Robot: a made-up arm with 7 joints.
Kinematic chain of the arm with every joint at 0, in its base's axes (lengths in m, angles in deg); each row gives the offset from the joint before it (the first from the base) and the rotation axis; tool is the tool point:
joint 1: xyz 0.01 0.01 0.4 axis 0 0.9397 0.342
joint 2: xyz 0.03 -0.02 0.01 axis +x
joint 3: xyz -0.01 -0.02 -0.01 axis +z
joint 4: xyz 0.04 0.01 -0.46 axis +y
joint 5: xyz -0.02 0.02 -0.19 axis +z
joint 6: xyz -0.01 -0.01 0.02 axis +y
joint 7: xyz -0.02 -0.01 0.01 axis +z
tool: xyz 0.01 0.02 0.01
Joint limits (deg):
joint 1: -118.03..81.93
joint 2: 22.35..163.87
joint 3: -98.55..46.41
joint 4: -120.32..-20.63
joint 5: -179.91..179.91
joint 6: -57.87..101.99
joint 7: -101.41..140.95
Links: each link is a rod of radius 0.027 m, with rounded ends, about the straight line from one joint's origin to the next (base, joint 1, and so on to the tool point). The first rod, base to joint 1, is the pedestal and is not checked.
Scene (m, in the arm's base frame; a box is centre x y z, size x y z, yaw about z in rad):
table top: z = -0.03
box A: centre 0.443 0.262 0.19 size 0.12 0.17 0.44 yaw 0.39
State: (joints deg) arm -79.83 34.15 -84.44 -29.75 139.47 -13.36 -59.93
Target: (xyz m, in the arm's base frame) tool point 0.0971 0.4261 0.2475
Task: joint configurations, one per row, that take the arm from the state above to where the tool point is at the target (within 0.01 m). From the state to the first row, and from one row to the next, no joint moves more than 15 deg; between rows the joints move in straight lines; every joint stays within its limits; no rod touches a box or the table.
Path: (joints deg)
1: -92.33 42.16 -74.66 -39.84 143.34 -28.20 -59.84
2: -104.82 50.16 -64.88 -49.93 147.20 -43.03 -59.76
3: -117.32 58.17 -55.10 -60.02 151.07 -57.87 -59.67
4: -104.17 66.00 -59.45 -59.30 145.27 -57.87 -65.64
5: -91.03 73.84 -63.80 -58.59 139.46 -57.87 -71.60
6: -77.89 81.67 -68.15 -57.87 133.66 -57.87 -77.56
7: -64.75 89.50 -72.50 -57.15 127.85 -57.87 -83.52
8: -51.60 97.34 -76.84 -56.43 122.05 -57.87 -89.49
9: -38.46 105.17 -81.19 -55.71 116.24 -57.87 -95.45
10: -25.32 113.00 -85.54 -54.99 110.44 -57.87 -101.41
11: -22.09 108.34 -88.79 -67.49 115.55 -49.17 -92.00
12: -18.87 103.68 -92.04 -79.99 120.66 -40.48 -82.58
13: -15.65 99.02 -95.30 -92.49 125.78 -31.78 -73.17
14: -12.43 94.35 -98.55 -104.99 130.89 -23.09 -63.76

